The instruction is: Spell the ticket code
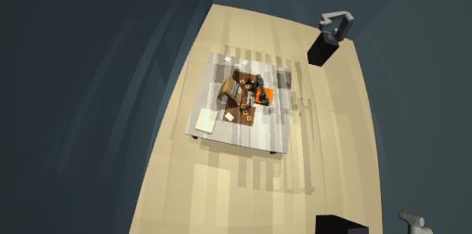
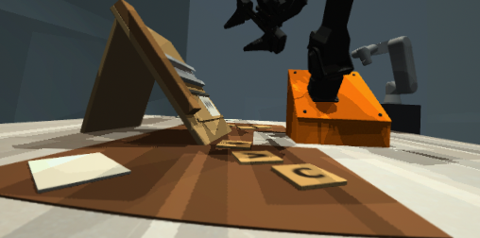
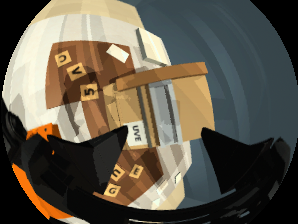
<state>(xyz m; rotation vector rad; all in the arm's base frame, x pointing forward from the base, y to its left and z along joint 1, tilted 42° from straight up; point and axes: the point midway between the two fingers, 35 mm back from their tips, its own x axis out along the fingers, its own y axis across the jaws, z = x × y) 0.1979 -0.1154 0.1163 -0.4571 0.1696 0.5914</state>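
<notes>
Now: the u tile 250 mm below my gripper tip, 180 mm to the right of it and 40 mm behind it. The rest, counted from my gripper tip: tan tile marked v: 250 mm below, 220 mm to the left, 60 mm behind; then brown mat: 250 mm below, 30 mm behind, 10 mm to the right; then e tile: 250 mm below, 230 mm to the right, 40 mm ahead.
</notes>
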